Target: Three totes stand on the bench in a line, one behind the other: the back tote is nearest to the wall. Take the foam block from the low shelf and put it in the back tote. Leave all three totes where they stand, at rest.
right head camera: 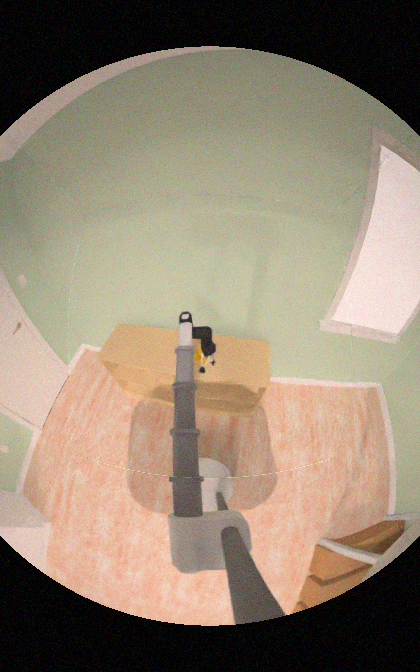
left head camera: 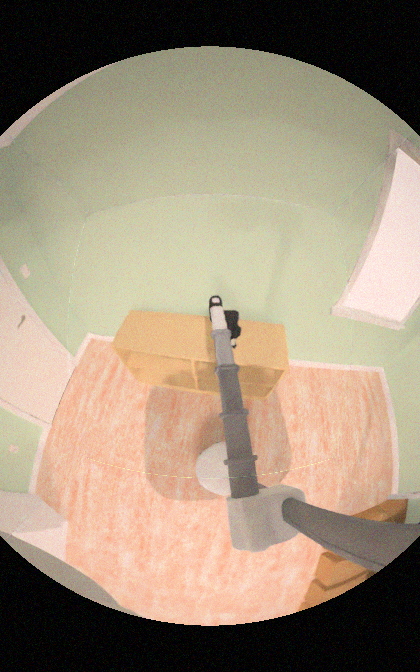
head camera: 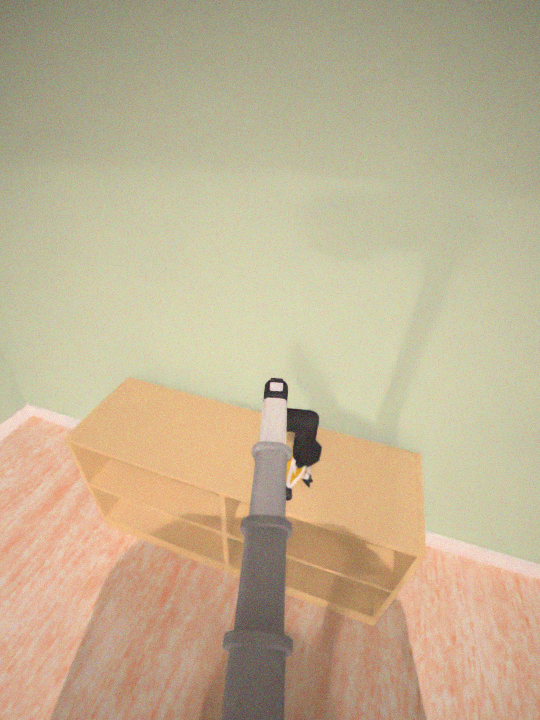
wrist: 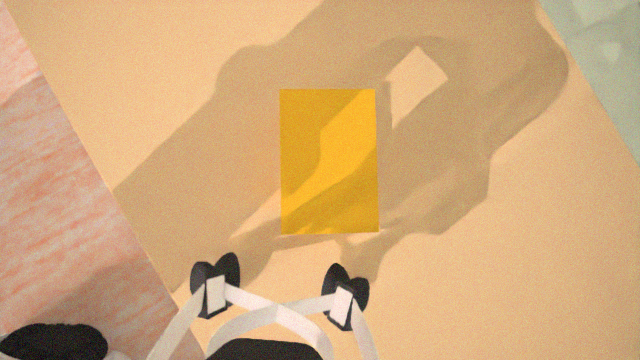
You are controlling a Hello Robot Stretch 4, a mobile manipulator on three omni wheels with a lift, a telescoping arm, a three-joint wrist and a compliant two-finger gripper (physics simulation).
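Frame: origin at the robot's base, x right, y ahead, z up, level; millimetres.
Where they show: gripper, fingertip midpoint: (head camera: 296,491) (wrist: 282,278).
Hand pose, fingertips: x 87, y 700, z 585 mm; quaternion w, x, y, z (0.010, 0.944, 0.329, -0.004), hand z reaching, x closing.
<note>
After its pixels a point has its place.
The yellow foam block (head camera: 291,469) (right head camera: 198,355) (wrist: 330,160) @[x 51, y 780, z 628 mm] lies on the top board of the low wooden shelf (head camera: 174,430) @[x -358, y 909, z 583 mm] (left head camera: 160,332) (right head camera: 140,345) (wrist: 560,260) @[x 234, y 860, z 583 mm]. In the wrist view its long side runs up and down the view; in the head view the arm partly covers it. My gripper (head camera: 298,487) @[x 87, y 700, z 585 mm] (right head camera: 208,366) (wrist: 282,278) @[x 87, y 700, z 585 mm] is open and empty above the shelf top. In the wrist view its fingertips stand below the block's near end, apart from it. The bench and the three totes do not show in these views.
The telescoping arm (head camera: 264,581) @[x 3, y 287, z 1007 mm] (left head camera: 239,440) (right head camera: 185,450) reaches over the shelf. The green wall (head camera: 174,290) @[x -384, y 1175, z 1013 mm] stands right behind the shelf. Brown wooden furniture (left head camera: 340,572) (right head camera: 332,565) stands at the lower right in both side head views.
</note>
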